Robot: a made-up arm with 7 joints.
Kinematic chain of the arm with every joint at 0, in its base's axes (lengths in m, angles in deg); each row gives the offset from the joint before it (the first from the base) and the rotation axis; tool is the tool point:
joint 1: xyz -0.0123 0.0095 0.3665 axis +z
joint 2: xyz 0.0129 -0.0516 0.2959 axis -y
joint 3: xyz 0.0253 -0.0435 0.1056 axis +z
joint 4: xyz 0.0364 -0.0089 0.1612 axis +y
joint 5: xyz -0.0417 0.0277 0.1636 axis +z
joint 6: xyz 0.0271 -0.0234 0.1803 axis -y
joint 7: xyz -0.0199 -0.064 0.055 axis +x
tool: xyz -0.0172 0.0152 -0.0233
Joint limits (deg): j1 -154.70..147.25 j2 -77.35..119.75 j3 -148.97..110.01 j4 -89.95..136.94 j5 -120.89..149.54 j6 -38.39..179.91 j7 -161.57..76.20
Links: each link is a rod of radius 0.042 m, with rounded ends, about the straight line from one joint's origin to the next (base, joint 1, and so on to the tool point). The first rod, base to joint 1, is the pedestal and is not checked.
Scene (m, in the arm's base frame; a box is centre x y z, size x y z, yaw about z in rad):
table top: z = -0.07
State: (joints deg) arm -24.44 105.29 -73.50 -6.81 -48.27 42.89 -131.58
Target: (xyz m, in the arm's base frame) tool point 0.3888 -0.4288 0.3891
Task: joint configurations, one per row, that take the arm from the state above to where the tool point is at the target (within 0.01 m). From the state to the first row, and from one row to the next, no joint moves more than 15 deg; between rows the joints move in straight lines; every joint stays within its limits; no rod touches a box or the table.
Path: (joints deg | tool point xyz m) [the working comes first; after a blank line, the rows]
Joints at the target: 85.37 119.75 -87.15 71.21 -22.90 43.69 -125.73
Straight joint move there: clear.

1: -10.71 107.10 -75.21 2.94 -45.10 42.99 -130.85 | -0.5893 0.1078 0.4448
2: 3.01 108.90 -76.91 12.70 -41.93 43.09 -130.12 | -0.6046 -0.0979 0.4321
3: 16.74 110.71 -78.62 22.45 -38.76 43.19 -129.39 | -0.5417 -0.3000 0.4195
4: 30.46 112.52 -80.33 32.20 -35.59 43.29 -128.66 | -0.4065 -0.4678 0.4078
5: 44.19 114.33 -82.03 41.95 -32.41 43.39 -127.93 | -0.2168 -0.5755 0.3980
6: 57.92 116.14 -83.74 51.71 -29.24 43.49 -127.20 | 0.0002 -0.6059 0.3910
7: 71.64 117.94 -85.45 61.46 -26.07 43.59 -126.47 | 0.2124 -0.5543 0.3878
8: 85.37 119.75 -87.15 71.21 -22.90 43.69 -125.73 | 0.3888 -0.4288 0.3891

